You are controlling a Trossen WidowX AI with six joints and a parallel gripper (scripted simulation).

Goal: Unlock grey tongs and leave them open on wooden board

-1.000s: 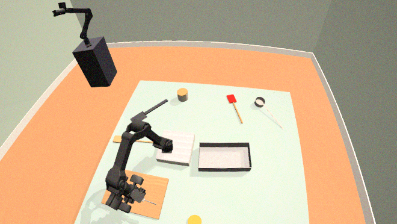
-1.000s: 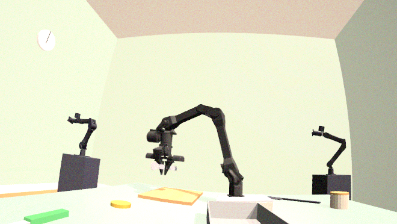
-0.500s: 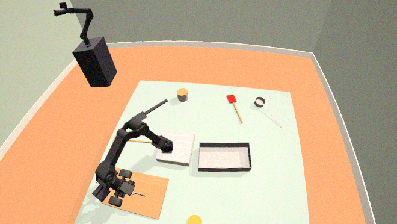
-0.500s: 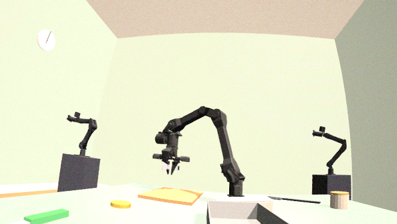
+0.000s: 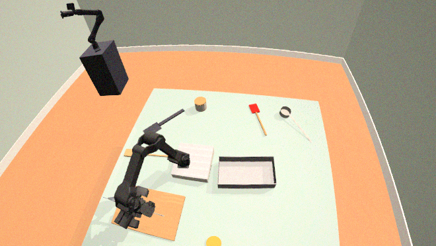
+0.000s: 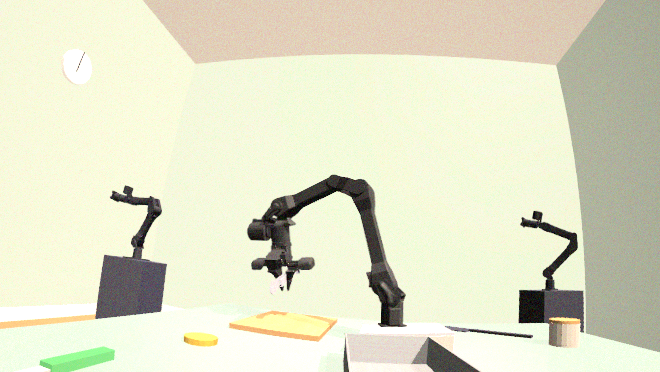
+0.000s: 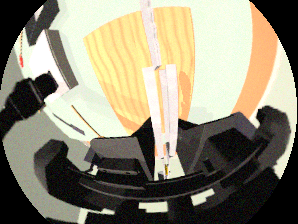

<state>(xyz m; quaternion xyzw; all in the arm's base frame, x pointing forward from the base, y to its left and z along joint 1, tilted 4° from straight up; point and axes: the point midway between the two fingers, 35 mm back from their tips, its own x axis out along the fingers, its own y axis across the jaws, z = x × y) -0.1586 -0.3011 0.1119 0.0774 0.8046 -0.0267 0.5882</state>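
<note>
My gripper tip is now 20 mm to the right of the wooden board and 100 mm above it. Also, from my gripper tip: roasting tin (510 mm ahead, 260 mm to the left, 80 mm below); then yellow disc (360 mm ahead, 120 mm to the right, 100 mm below); then black spatula (40 mm behind, 630 mm to the left, 100 mm below).
</note>
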